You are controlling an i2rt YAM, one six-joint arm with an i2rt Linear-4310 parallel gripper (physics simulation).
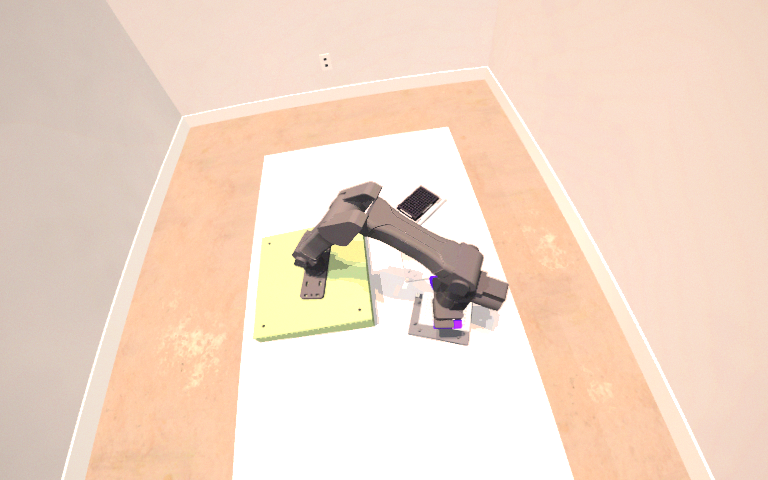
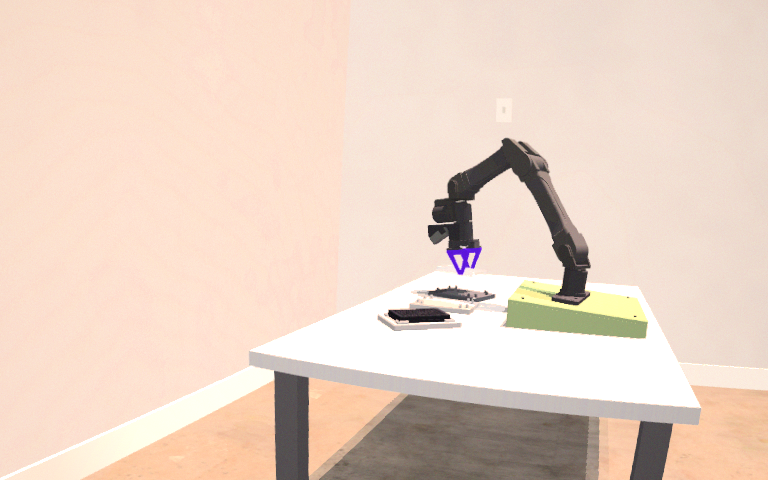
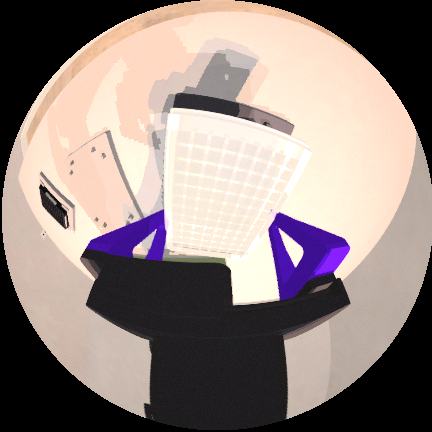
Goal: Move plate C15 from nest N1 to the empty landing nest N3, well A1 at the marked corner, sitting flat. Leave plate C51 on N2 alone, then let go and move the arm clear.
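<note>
My gripper [image 1: 445,305] [image 2: 463,262] [image 3: 217,214] has purple fingers and is shut on plate C15 [image 3: 229,185], a pale, see-through well plate. It holds the plate level, a little above the dark grey nest N1 [image 1: 425,331] [image 2: 461,294] [image 3: 264,116]. The pale, empty nest N3 [image 1: 394,281] [image 2: 443,306] [image 3: 95,169] lies beside N1. Black plate C51 [image 1: 417,201] [image 2: 418,313] [image 3: 52,201] sits on the white nest N2 [image 2: 394,323], farther along the same row.
The arm's base stands on a light green slab [image 1: 312,310] [image 2: 580,316] next to the nests. All of this rests on a white table [image 1: 394,413] [image 2: 477,371] over a tan floor. The arm's elbow arches high over the nests.
</note>
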